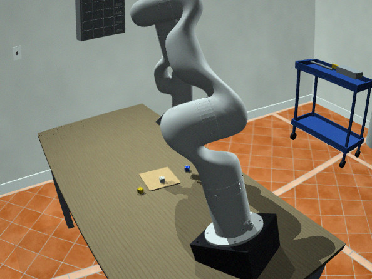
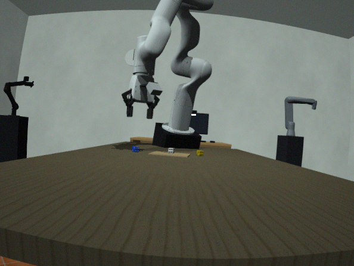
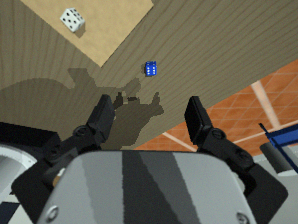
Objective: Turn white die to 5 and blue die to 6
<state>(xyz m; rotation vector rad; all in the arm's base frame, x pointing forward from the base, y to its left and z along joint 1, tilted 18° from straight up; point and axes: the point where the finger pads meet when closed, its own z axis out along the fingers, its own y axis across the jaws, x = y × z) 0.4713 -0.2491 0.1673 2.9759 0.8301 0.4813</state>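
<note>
The blue die lies 13 cm below my hand, 1 cm to the right of it and 1 cm behind it. Round my hand: white die (13 cm to the left, 13 cm below, 1 cm behind); then tan mat (14 cm below, 13 cm to the left, 2 cm ahead); then yellow die (25 cm to the left, 13 cm below, 1 cm behind).
</note>
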